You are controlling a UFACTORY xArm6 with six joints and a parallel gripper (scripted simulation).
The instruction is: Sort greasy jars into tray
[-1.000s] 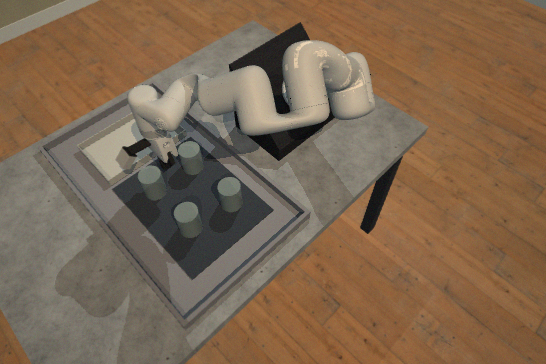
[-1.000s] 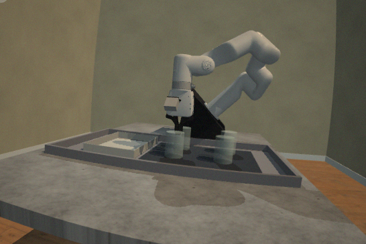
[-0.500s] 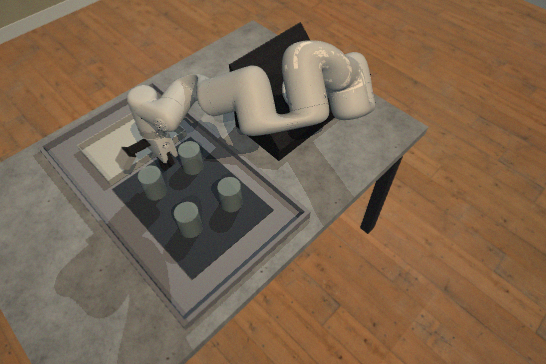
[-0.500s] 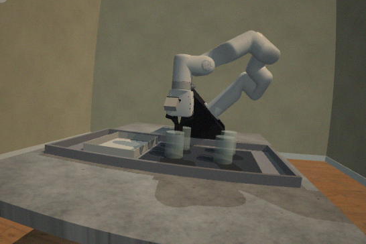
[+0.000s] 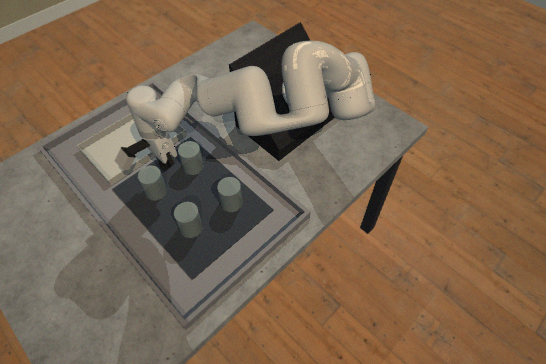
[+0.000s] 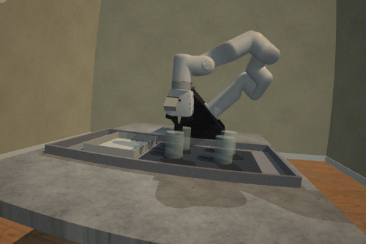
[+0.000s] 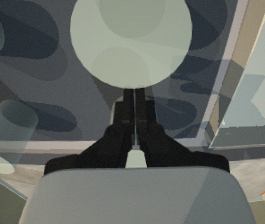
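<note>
Right now my hand is 1 cm past the dark mat, 10 cm to the right of it and 9 cm above it. Also, from my hand: cream tray 2 cm ahead, 22 cm to the right, 9 cm below.
</note>
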